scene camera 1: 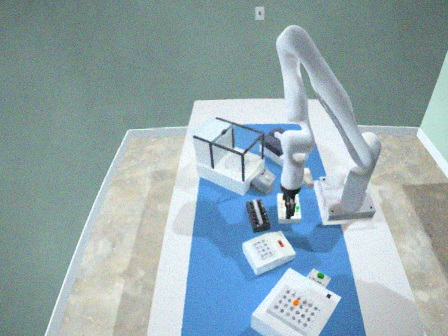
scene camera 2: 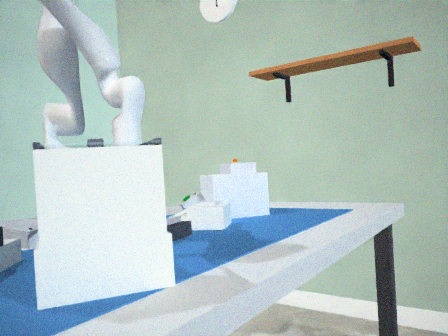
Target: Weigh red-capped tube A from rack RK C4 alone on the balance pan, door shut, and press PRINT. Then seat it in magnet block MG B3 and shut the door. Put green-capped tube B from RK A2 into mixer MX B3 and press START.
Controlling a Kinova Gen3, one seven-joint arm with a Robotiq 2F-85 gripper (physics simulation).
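My gripper (scene camera 1: 289,213) is open and points straight down, its fingertips low at the small white tube rack (scene camera 1: 280,217). Green-capped tube B (scene camera 1: 297,207) (scene camera 2: 187,198) stands in that rack just right of the fingers. No red cap shows; the fingers hide the rack wells beneath them. The glass-walled balance (scene camera 1: 224,179) (scene camera 2: 101,224) stands behind and to the left, and its white back hides the gripper in scene camera 2. The black magnet block (scene camera 1: 257,215) (scene camera 2: 179,229) lies left of the rack. A white unit (scene camera 1: 268,252) (scene camera 2: 211,215) with a well grid and red display lies in front.
A large white well block (scene camera 1: 318,318) (scene camera 2: 239,191) holding an orange-capped tube (scene camera 1: 296,302) (scene camera 2: 234,159) sits at the near end, with a green button (scene camera 1: 319,275) behind it. A dark device (scene camera 1: 273,141) stands behind the arm. The arm's base (scene camera 1: 353,213) is at the right.
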